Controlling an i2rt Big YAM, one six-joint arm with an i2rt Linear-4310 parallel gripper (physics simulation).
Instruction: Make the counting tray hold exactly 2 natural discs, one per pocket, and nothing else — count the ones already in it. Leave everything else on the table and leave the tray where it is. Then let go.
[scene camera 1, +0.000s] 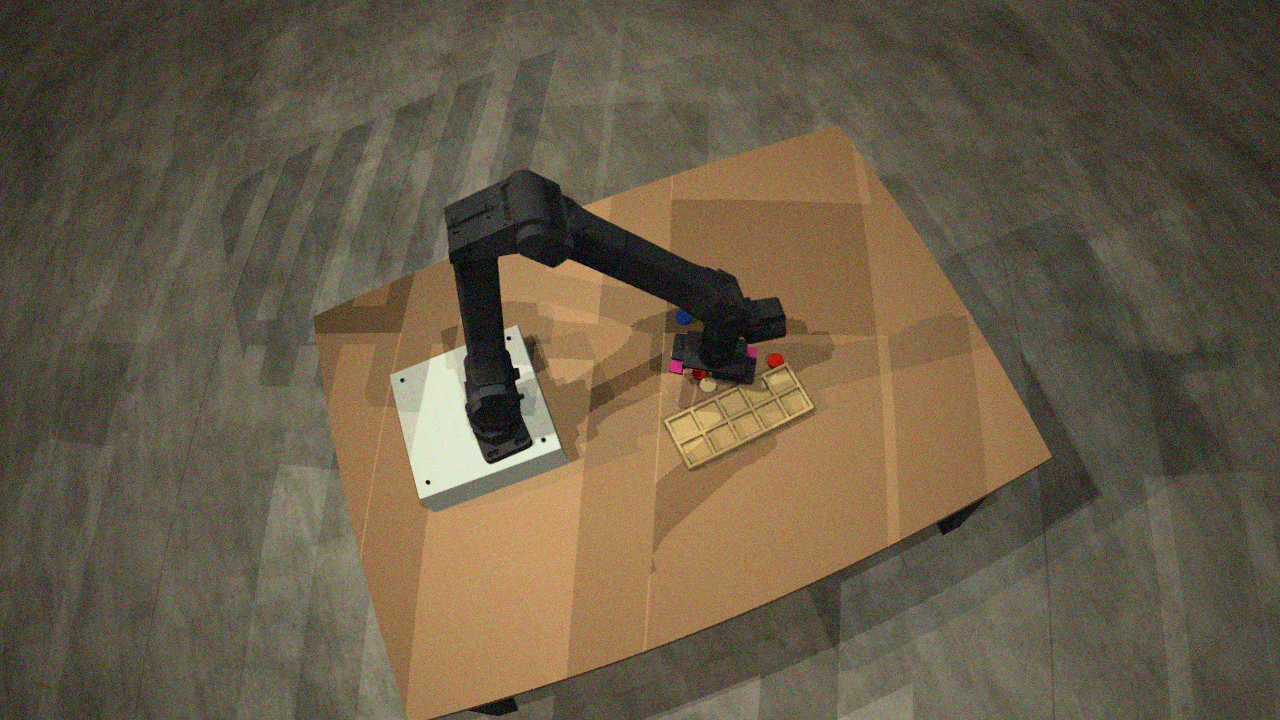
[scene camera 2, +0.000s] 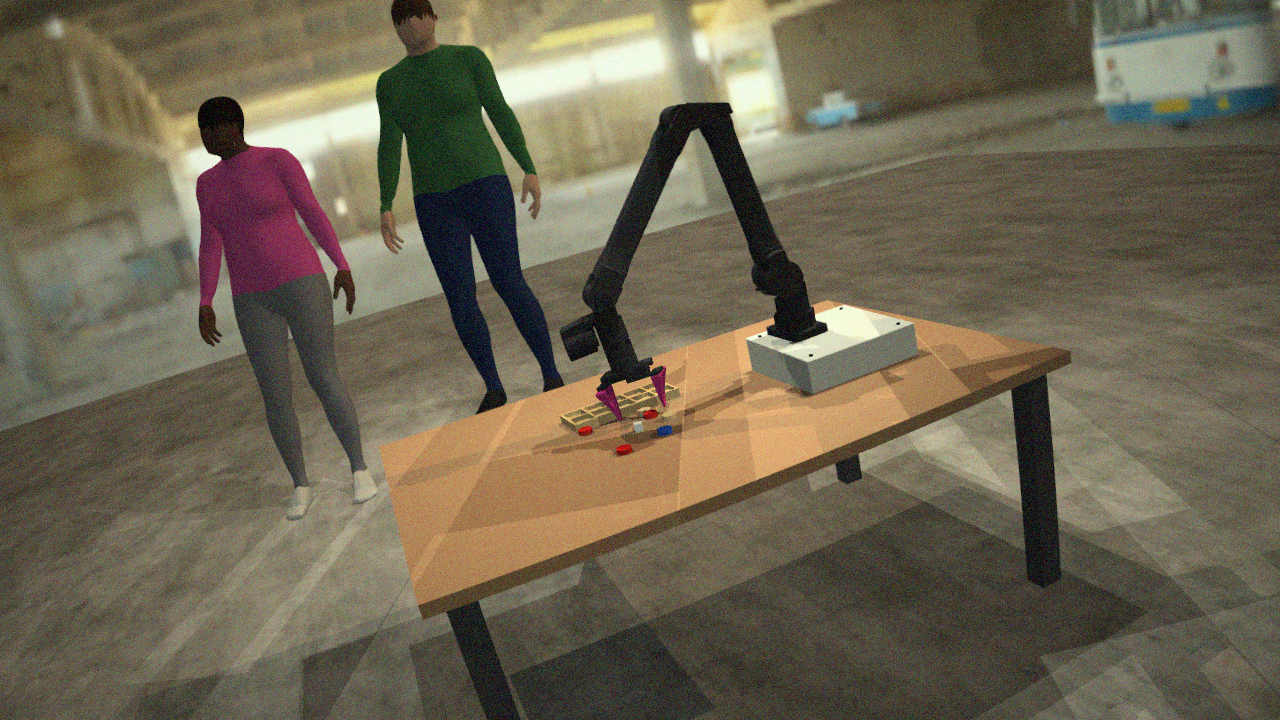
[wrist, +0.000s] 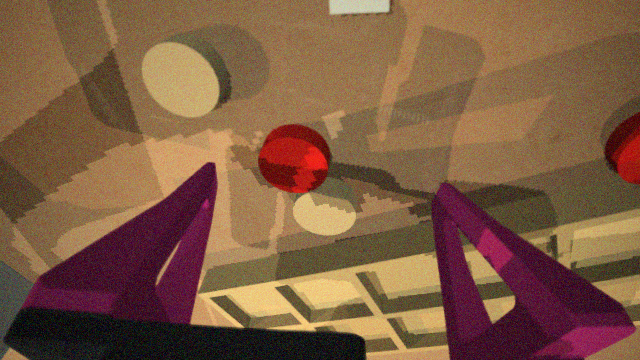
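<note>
My gripper is open and empty, its magenta fingers pointing down low over the table beside the tray. Between the fingertips in the wrist view, a natural disc lies close to a red disc, just outside the tray's long side. Another natural disc lies farther off at upper left in the wrist view. The natural-coloured counting tray has two rows of pockets. Its matching colour and shadows make its contents unclear; one pocket shows a rounded pale shape.
A second red disc lies beside the tray's far end. Another red disc, a blue disc and a small white cube are on the table. The arm's white base stands at one end.
</note>
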